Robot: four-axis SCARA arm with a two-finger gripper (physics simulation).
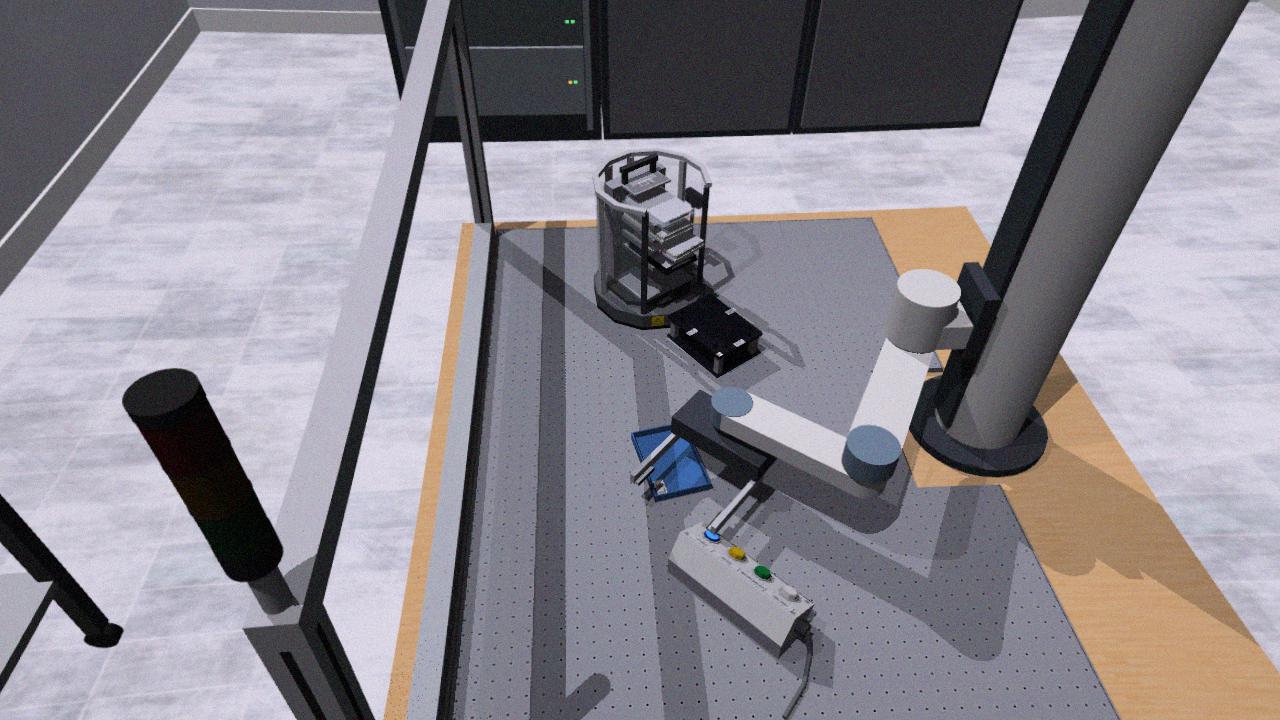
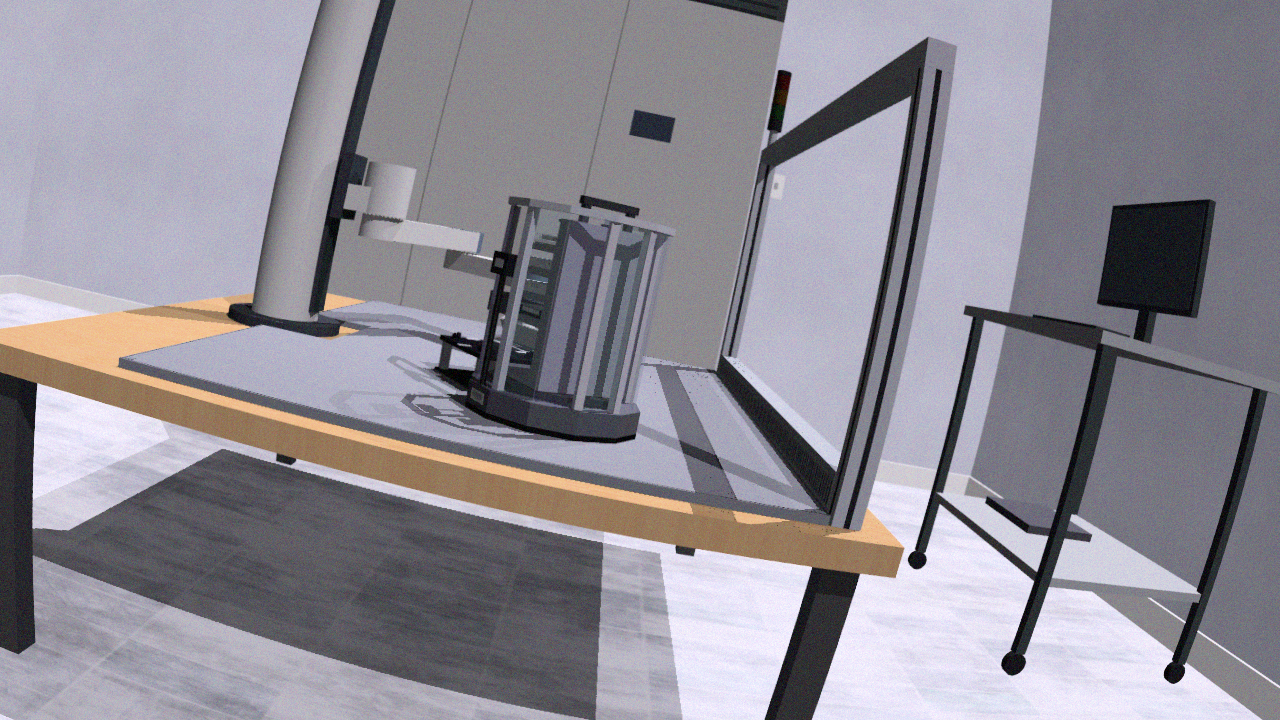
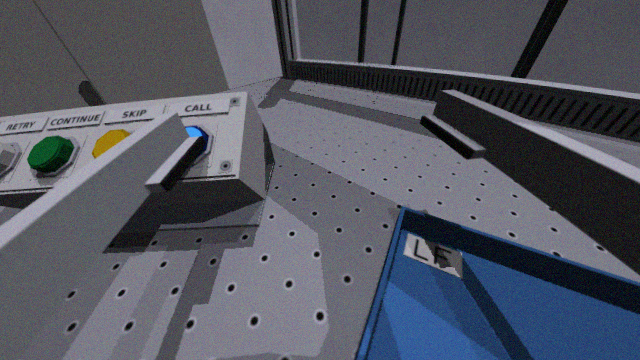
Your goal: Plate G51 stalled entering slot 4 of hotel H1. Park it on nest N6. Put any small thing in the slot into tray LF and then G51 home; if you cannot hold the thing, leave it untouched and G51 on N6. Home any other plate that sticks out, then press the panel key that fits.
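Pixels of known places: gripper, fingertip midpoint: point(image 1: 671, 504) point(image 3: 315, 115); arm's base, origin of the base link: point(image 1: 973, 426) point(image 2: 283, 324).
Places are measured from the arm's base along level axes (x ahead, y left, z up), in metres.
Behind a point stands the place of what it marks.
My gripper point(image 1: 675, 504) {x 0.612, y 0.219, z 0.088 m} point(image 3: 315, 115) {x 0.612, y 0.219, z 0.088 m} is open and empty. One fingertip is at the blue CALL key point(image 1: 712, 536) {x 0.551, y 0.281, z 0.081 m} point(image 3: 194, 133) {x 0.557, y 0.276, z 0.082 m}, which glows bright blue; contact is partly hidden by the finger. The key is on the panel point(image 1: 729, 583) {x 0.536, y 0.365, z 0.079 m} point(image 3: 227, 145) {x 0.569, y 0.259, z 0.074 m}, beside the yellow SKIP point(image 3: 111, 141) {x 0.517, y 0.312, z 0.083 m}, green CONTINUE point(image 3: 51, 152) {x 0.484, y 0.341, z 0.081 m} and pale RETRY point(image 3: 7, 157) {x 0.455, y 0.377, z 0.078 m} keys. The other finger reaches over the blue tray LF point(image 1: 684, 465) {x 0.572, y 0.080, z 0.015 m} point(image 3: 480, 240) {x 0.641, y 0.109, z 0.025 m}. Hotel H1 point(image 1: 606, 241) {x 0.695, y -0.367, z 0.205 m} point(image 2: 617, 313) {x 0.663, y -0.521, z 0.186 m} holds several pale plates; their labels and slot 4 cannot be read. A low black stand point(image 1: 716, 329) {x 0.474, y -0.229, z 0.073 m} is beside it, its label unreadable.
The arm's column point(image 1: 1056, 268) {x 0.028, y 0.069, z 0.436 m} point(image 2: 299, 179) {x 0.005, y -0.075, z 0.295 m} stands at the table's side. A framed guard screen point(image 1: 375, 223) {x 0.993, y 0.163, z 0.620 m} point(image 2: 895, 268) {x 0.969, y -0.700, z 0.319 m} runs along the opposite edge. The dark signal tower point(image 1: 205, 474) {x 0.974, y 0.696, z 0.797 m} point(image 2: 780, 102) {x 0.984, y 0.661, z 0.760 m} stands at its end. A cable point(image 1: 810, 667) {x 0.424, y 0.471, z 0.013 m} leaves the panel.
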